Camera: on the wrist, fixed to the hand. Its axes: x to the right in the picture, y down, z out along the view.
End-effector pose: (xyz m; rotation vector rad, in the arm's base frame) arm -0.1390 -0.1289 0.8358 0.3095 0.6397 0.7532
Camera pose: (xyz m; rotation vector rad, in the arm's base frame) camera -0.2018 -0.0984 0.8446 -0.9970 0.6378 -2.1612
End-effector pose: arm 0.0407 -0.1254 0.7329 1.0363 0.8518 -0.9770
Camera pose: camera 0.0865 -0.0770 0.7555 0.8482 -1.3879 1.4816
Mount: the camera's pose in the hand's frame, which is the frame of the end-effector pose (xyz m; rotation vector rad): -0.0167 0.0591 -0.0344 -0.1248 0.3921 -3.0961
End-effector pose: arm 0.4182 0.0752 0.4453 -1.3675 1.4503 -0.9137
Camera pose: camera 0.3664 0.0958 0.4023 1.3789 1.1631 1.2369
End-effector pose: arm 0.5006 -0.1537 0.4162 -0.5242 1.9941 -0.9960
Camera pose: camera 0.4817 -0.0916 0.3889 1.8280 0.3190 0.9872
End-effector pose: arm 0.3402 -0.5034 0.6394 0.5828 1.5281 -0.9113
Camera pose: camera 0.3700 -0.4397 0.6425 1.5382 -0.8498 1.3160
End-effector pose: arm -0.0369 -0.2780 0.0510 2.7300 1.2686 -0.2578
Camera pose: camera 0.0013 -0.3222 0.0902 1.1789 -2.6858 -0.2058
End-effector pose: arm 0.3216 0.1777 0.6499 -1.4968 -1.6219 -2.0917
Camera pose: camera 0.3438 0.1180 0.6798 -1.3900 1.0484 0.3184
